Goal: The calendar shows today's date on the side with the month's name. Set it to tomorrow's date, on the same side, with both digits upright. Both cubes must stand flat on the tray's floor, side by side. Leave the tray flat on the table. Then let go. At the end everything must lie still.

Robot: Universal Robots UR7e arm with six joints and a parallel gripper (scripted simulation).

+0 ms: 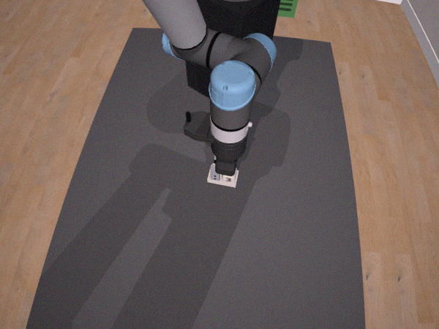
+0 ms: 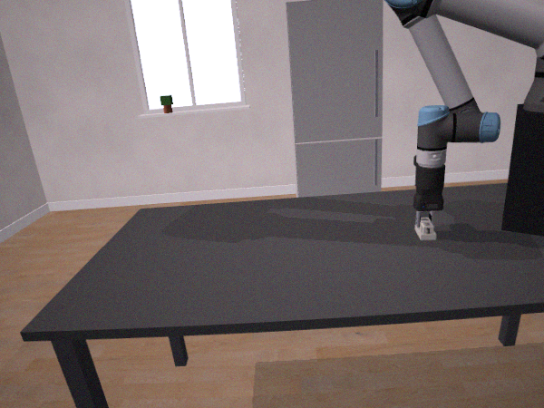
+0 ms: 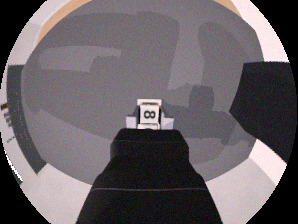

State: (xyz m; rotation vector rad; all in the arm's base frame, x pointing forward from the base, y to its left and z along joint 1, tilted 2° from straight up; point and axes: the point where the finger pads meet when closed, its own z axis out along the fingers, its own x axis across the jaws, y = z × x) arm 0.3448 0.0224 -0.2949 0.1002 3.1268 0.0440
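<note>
My hand is 20 mm to the right of the white calendar tray and 30 mm above it.
</note>
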